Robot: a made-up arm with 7 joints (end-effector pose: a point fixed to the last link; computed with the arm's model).
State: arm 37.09 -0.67 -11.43 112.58 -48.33 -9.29 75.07
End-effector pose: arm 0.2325 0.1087 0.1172 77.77 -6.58 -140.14
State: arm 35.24 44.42 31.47 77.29 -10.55 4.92 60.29
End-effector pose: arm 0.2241 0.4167 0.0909 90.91 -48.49 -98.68
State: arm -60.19 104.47 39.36 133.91 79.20 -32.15 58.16
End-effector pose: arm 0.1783 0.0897 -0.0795 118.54 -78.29 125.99
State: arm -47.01 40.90 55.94 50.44 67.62 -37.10 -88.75
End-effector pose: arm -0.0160 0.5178 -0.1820 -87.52 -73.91 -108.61
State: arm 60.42 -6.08 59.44 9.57 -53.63 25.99 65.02
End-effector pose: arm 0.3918 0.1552 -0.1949 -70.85 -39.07 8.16
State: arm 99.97 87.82 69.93 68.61 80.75 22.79 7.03
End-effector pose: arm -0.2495 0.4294 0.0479 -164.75 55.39 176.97
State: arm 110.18 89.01 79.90 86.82 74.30 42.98 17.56
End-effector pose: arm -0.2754 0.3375 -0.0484 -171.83 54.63 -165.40
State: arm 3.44 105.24 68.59 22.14 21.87 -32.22 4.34
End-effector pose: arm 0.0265 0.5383 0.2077 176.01 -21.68 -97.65
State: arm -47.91 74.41 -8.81 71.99 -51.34 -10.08 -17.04
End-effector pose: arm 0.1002 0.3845 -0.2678 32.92 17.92 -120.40
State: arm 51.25 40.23 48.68 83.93 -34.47 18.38 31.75
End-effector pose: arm 0.1205 0.4424 0.1415 142.22 -58.37 -89.82
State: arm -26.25 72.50 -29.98 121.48 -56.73 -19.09 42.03
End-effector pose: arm 0.1355 0.1326 -0.1978 14.72 -6.19 -157.40
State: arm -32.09 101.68 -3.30 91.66 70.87 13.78 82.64
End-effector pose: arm 0.2467 0.3090 -0.1382 -53.58 -32.95 -36.67
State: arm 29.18 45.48 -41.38 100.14 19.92 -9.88 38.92
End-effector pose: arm 0.2828 0.1076 -0.0777 72.22 -55.06 -148.63
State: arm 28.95 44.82 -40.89 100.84 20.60 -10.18 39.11
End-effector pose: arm 0.2812 0.1044 -0.0743 74.82 -55.62 -151.70
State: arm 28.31 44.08 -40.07 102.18 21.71 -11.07 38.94
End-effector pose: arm 0.2779 0.1001 -0.0696 79.78 -56.19 -157.10
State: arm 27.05 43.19 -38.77 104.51 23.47 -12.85 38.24
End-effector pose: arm 0.2719 0.0942 -0.0627 88.37 -56.41 -166.08
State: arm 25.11 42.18 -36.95 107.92 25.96 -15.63 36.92
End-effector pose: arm 0.2626 0.0873 -0.0533 100.62 -55.42 -178.49
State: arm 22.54 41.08 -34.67 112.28 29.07 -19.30 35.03
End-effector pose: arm 0.2505 0.0807 -0.0418 114.66 -52.34 167.69
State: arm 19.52 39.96 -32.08 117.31 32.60 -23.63 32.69
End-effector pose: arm 0.2362 0.0754 -0.0285 127.96 -46.94 155.11
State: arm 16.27 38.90 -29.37 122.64 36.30 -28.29 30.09
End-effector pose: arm 0.2207 0.0722 -0.0148 139.00 -39.88 145.26
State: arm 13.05 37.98 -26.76 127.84 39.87 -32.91 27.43
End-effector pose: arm 0.2053 0.0708 -0.0017 147.60 -32.27 138.23
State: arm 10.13 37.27 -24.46 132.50 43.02 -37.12 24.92
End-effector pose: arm 0.1912 0.0709 0.0095 154.07 -25.14 133.46
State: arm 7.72 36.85 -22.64 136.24 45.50 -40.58 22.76
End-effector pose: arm 0.1799 0.0717 0.0179 158.73 -19.39 130.43
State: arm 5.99 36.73 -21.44 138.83 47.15 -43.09 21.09
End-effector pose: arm 0.1719 0.0723 0.0231 161.80 -15.46 128.65
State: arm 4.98 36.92 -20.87 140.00 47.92 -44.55 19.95
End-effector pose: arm 0.1685 0.0727 0.0244 163.57 -13.68 127.95
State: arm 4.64 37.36 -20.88 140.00 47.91 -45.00 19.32
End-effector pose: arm 0.1687 0.0726 0.0227 164.18 -13.79 128.02
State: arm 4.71 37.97 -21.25 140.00 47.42 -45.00 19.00
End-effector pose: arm 0.1684 0.0716 0.0213 163.80 -14.40 128.20
